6 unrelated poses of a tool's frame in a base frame.
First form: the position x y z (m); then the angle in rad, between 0 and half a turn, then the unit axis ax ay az.
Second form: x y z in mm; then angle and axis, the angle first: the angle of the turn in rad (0 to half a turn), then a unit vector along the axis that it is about. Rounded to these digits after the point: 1 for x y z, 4 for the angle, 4 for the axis.
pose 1, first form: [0.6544 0.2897 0.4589 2.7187 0.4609 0.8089 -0.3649]
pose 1, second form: [654.4 289.7 458.9 2.7187 0.4609 0.8089 -0.3649]
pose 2, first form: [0.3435 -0.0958 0.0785 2.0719 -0.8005 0.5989 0.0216]
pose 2, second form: [343.5 -95.8 78.5 2.0719 -0.8005 0.5989 0.0216]
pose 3, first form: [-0.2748 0.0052 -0.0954 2.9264 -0.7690 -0.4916 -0.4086]
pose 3, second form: [-274.8 5.2 -95.4 2.9264 -0.7690 -0.4916 -0.4086]
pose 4, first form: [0.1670 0.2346 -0.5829 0.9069 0.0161 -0.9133 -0.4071]
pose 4, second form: [167.0 234.6 -582.9 0.9069 0.0161 -0.9133 -0.4071]
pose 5, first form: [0.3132 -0.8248 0.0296 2.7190 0.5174 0.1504 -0.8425]
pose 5, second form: [313.2 -824.8 29.6 2.7190 0.5174 0.1504 -0.8424]
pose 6, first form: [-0.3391 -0.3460 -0.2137 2.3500 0.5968 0.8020 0.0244]
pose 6, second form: [-339.1 -346.0 -213.7 2.3500 0.5968 0.8020 0.0244]
